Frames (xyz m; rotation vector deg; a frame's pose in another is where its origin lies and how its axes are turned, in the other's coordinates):
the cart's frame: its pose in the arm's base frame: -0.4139 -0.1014 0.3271 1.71 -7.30 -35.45
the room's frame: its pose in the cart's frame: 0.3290 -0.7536 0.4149 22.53 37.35 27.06
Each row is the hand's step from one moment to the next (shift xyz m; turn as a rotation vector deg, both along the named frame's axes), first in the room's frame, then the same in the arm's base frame.
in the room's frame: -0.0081 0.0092 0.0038 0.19 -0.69 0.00
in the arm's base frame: -0.0047 0.0056 0.0106 0.05 -0.58 -0.42
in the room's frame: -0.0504 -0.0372 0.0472 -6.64 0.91 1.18
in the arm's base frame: -0.0383 -0.0578 0.0366 -5.64 -0.02 3.81
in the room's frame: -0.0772 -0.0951 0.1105 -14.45 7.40 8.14
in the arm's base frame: -0.0532 -0.1412 0.0666 -9.53 1.56 15.38
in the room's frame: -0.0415 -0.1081 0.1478 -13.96 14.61 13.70
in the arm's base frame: -0.0104 -0.1713 0.0762 -6.01 4.70 23.19
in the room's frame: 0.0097 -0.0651 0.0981 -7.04 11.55 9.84
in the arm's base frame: 0.0290 -0.1072 0.0403 -1.35 4.34 16.10
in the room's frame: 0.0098 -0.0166 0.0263 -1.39 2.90 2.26
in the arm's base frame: 0.0146 -0.0278 0.0086 -0.06 1.21 3.74
